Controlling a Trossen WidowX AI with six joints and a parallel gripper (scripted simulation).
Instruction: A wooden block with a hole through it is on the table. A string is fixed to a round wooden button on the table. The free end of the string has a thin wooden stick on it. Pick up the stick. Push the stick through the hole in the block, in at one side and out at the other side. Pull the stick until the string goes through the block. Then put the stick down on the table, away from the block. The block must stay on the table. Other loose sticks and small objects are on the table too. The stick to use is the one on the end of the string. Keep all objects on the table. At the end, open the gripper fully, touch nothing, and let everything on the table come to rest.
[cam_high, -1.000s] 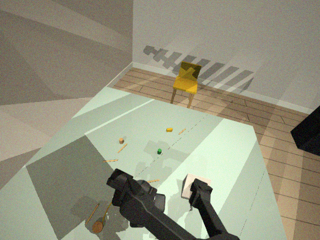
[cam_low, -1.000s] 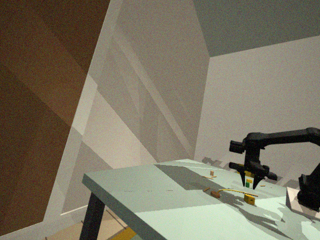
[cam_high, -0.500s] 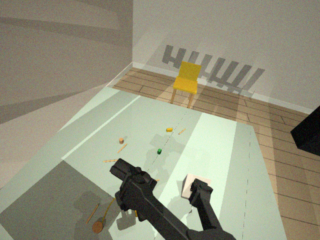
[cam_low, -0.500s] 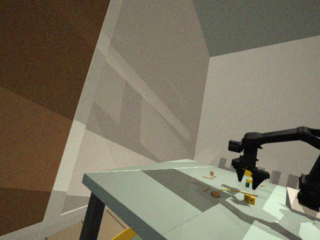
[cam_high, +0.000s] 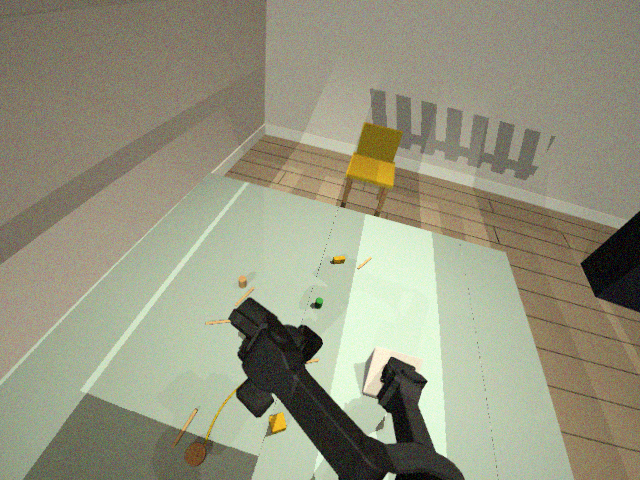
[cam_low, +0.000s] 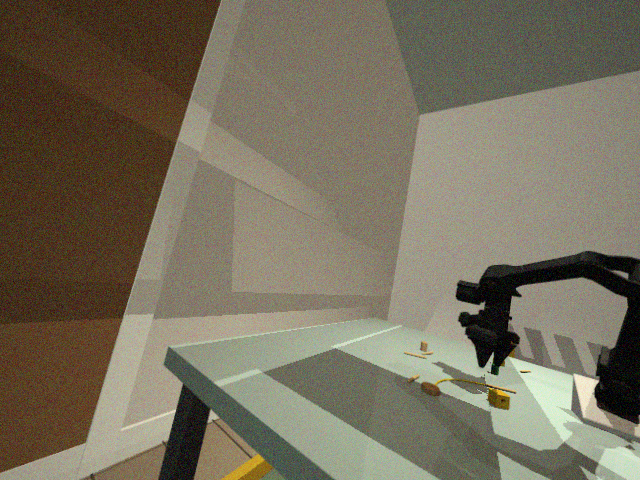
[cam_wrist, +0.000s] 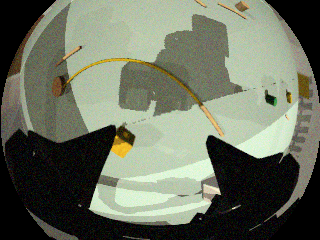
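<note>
Right now my gripper tip is 7 cm to the left of the thin wooden stick, 6 cm above it and 2 cm past it. Round my gripper tip: round wooden button (18 cm to the left, 10 cm ahead, 6 cm below); green cylinder (25 cm to the right, 5 cm below, 1 cm behind); small brown cylinder (23 cm ahead, 22 cm to the right, 5 cm below).
</note>
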